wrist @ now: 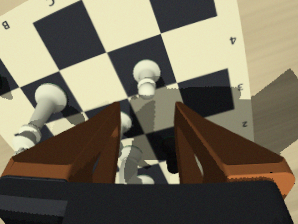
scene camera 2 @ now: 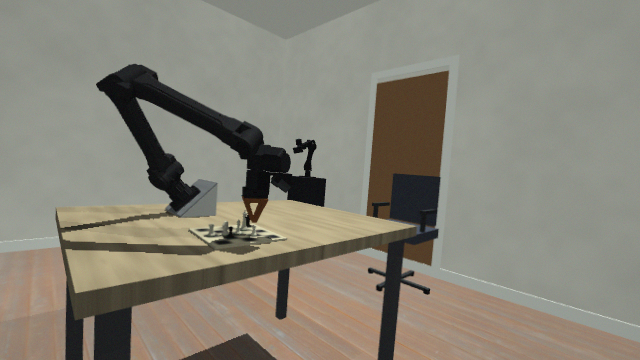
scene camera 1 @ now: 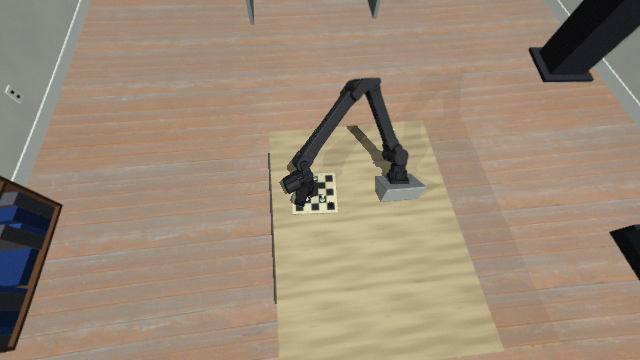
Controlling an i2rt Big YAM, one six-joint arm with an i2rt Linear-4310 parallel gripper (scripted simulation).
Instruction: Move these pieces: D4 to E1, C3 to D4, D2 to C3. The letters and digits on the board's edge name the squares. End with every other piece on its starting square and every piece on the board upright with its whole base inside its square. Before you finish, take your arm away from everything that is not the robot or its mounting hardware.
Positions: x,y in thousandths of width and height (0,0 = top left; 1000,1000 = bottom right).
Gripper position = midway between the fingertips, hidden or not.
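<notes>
My gripper (scene camera 2: 396,615) is visible, likewise the gripper (wrist: 495,498). A small chessboard (scene camera 2: 343,671) is visible too; further views of the chessboard (wrist: 680,270) and the chessboard (scene camera 1: 512,515).
</notes>
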